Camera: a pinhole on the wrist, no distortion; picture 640 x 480 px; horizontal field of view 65.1 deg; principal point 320.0 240.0 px. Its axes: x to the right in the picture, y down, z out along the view. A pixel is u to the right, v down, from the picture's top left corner.
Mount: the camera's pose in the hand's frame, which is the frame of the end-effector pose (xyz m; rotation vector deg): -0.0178 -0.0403 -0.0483 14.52 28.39 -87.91
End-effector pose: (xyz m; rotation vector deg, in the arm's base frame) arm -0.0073 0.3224 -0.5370 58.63 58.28 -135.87
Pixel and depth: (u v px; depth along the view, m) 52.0 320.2 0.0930
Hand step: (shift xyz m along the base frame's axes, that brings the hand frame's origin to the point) -0.0557 -0.0145 0.0345
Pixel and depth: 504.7 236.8 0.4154
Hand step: -0.3493 0.0641 0.2647
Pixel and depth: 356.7 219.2 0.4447
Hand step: -0.3317 -0.0597 0.2656
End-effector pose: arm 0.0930 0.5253 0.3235 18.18 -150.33 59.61
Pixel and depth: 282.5 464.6 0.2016
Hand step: -0.0825 -0.1769 0.0244
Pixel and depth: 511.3 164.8 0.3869
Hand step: 0.0854 -0.4091 0.0516
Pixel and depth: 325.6 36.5 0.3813
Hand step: 0.1166 -0.3625 -0.1121
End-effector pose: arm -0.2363 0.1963 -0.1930 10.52 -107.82 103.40
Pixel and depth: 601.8 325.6 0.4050
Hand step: 0.0482 -0.2025 0.4303
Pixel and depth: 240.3 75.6 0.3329
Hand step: 0.0526 -0.3073 0.1067
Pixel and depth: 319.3 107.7 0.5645
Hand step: 0.0761 -0.5027 0.2452
